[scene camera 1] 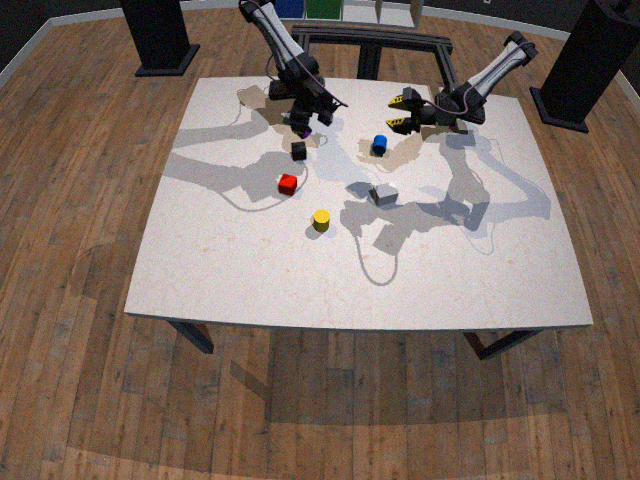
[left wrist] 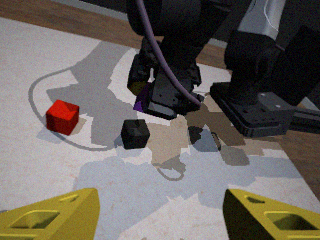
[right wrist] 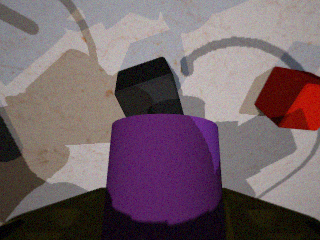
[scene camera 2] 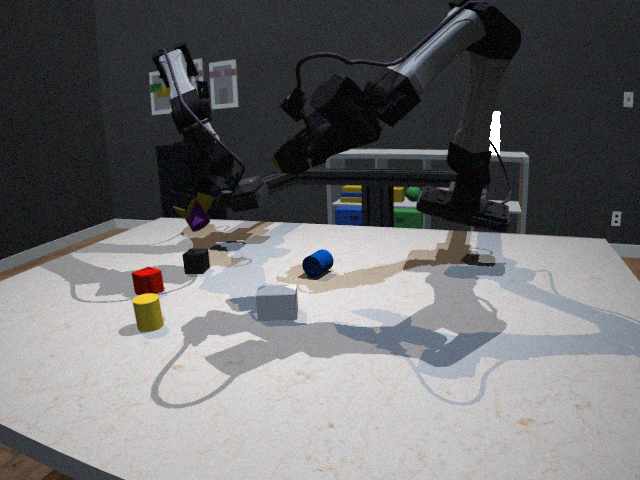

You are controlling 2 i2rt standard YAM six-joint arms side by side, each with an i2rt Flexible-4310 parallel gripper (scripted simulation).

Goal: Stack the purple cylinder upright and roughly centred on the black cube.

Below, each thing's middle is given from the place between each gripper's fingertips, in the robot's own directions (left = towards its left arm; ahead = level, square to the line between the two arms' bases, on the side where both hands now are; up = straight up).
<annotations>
I see the black cube (right wrist: 149,88) 110 mm below my right hand. The rest, counted from my right hand: purple cylinder (right wrist: 163,169) (10 mm to the left); yellow cylinder (scene camera 2: 147,309) (290 mm ahead, 110 mm to the left, 110 mm below); red cube (scene camera 2: 147,280) (160 mm ahead, 10 mm to the right, 110 mm below).
I see the white block (scene camera 2: 274,302) 110 mm ahead of my left hand (scene camera 2: 281,156), 30 mm to the left of it and 250 mm below it. From my left hand the other things lie so: purple cylinder: 40 mm behind, 270 mm to the right, 140 mm below; then yellow cylinder: 240 mm ahead, 170 mm to the right, 250 mm below; then black cube: 40 mm behind, 280 mm to the right, 250 mm below.
</annotations>
